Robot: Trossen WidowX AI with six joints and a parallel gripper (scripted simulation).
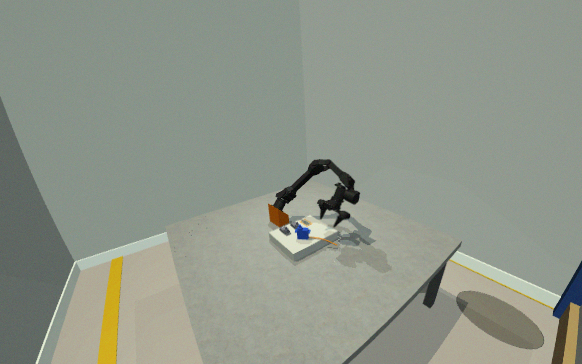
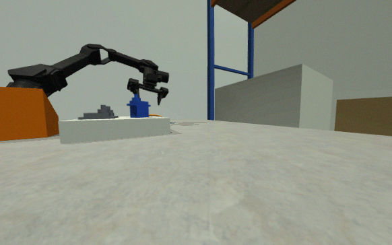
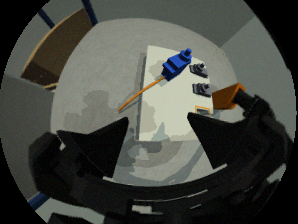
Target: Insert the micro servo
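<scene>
Now: gripper tip 6 cm past the white deck, 9 cm to the left of it and 8 cm above it.
</scene>
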